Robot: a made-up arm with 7 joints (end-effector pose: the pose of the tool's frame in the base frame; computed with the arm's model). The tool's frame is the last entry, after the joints.
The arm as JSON. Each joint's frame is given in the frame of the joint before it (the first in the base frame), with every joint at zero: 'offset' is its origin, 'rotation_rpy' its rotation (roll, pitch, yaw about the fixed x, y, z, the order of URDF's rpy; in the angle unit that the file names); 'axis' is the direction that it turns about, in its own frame. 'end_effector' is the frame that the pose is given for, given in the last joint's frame.
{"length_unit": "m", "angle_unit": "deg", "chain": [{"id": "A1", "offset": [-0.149, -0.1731, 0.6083], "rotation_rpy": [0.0, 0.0, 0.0], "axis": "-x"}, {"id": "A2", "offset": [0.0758, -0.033, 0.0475], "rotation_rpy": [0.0, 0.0, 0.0], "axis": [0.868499, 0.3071, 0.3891]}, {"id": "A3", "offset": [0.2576, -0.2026, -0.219], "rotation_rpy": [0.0, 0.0, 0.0], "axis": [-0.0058, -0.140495, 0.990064]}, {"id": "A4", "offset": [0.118, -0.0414, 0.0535], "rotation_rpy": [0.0, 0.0, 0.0], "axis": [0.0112, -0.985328, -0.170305]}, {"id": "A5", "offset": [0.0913, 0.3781, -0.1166], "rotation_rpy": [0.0, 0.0, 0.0], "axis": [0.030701, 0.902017, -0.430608]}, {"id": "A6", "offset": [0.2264, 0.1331, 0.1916], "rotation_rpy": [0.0, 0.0, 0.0], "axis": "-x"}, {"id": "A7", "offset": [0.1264, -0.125, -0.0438], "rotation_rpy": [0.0, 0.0, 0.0], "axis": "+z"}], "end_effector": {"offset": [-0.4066, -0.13, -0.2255], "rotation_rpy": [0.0, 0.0, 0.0]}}
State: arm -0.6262 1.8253 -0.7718 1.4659 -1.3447 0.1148 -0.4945
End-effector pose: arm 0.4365 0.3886 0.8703 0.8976 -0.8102 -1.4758
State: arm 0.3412 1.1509 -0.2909 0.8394 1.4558 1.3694 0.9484
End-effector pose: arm 0.7527 -0.4159 0.2173 0.1763 1.3832 1.2284
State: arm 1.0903 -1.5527 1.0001 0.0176 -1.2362 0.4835 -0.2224
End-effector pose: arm 0.1493 -0.2444 0.9384 -2.0950 -0.1976 1.8868
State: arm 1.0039 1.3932 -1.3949 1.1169 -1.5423 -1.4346 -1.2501
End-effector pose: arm 0.2995 0.0424 -0.3372 0.2523 -0.4016 -0.3469
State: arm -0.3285 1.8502 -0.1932 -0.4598 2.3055 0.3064 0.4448
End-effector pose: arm 0.1108 0.1732 0.6533 0.3112 -2.0710 -1.9679
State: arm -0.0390 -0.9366 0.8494 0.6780 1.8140 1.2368 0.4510
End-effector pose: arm 0.5032 -0.2880 0.9662 -1.4310 1.3511 0.0981
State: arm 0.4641 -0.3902 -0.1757 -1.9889 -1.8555 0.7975 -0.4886
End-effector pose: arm 0.1464 -0.3075 0.5943 -0.7904 -0.1824 -0.1313
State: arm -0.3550 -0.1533 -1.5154 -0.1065 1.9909 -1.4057 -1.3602
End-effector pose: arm 0.5307 -0.7412 -0.3360 -0.4338 -0.8209 0.8991
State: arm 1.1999 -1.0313 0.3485 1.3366 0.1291 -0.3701 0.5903
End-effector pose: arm 0.5777 0.0165 0.9155 -1.7755 -0.4637 1.7310
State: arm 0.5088 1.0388 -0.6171 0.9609 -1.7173 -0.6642 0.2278
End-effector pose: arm 0.7305 0.0083 0.2891 -0.2296 -1.5707 1.0045
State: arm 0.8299 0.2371 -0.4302 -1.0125 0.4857 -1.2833 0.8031
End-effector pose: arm -0.0069 -0.1051 -0.0080 0.7452 0.3505 -0.7495
